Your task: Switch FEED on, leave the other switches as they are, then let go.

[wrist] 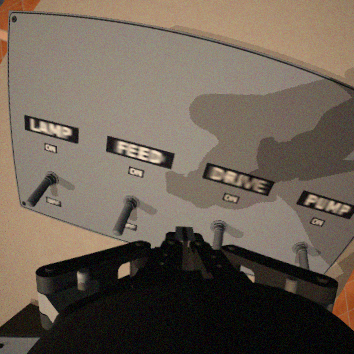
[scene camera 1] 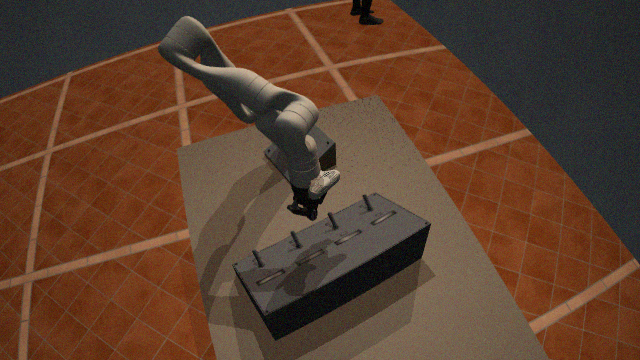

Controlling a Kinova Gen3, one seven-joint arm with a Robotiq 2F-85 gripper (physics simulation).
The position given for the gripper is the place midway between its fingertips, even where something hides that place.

Observation:
In view: the gripper (scene camera 1: 312, 217) and a grey switch box (scene camera 1: 295, 285).
The gripper also shows in the wrist view (wrist: 182, 237). The grey switch box also shows in the wrist view (wrist: 193, 131).

